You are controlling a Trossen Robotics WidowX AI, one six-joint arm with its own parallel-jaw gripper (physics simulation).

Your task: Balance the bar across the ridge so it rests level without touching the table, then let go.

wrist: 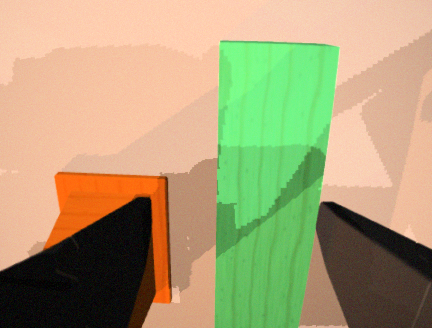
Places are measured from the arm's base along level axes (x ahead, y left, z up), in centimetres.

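Pixels of known places: gripper, fingertip midpoint: [235, 213].
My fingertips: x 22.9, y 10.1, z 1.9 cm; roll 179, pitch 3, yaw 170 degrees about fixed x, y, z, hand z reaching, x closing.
For each thing: its middle in the pictures, then the offset to it from my fingertips. "spot": a spot on its surface instead. Level surfaces: height alone.
- green bar at the middle of its body: [258, 277] dz -1.0, dx -0.5, dy +3.6 cm
- orange ridge piece at a spot on its surface: [110, 185] spot: dz -1.5, dx +4.4, dy -0.8 cm
- pale tan table top at its surface level: dz -1.9 cm
The green bar [272, 105] lies lengthwise down the middle of the wrist view, with its far end near the top and its near end cut off by the bottom edge. The orange ridge piece [110, 185] stands to the left of the bar, apart from it. Its lower part is hidden behind the left finger. My gripper [235, 213] is open, with a black finger on each side of the bar. The left finger stands clear of the bar, between it and the ridge in view; the right fingertip appears close to the bar's right edge. Nothing is held.
The pale tan table top [125, 100] shows around the bar and the ridge piece, with darker shadows across it. The ridge piece's square base is close by the left finger in view.
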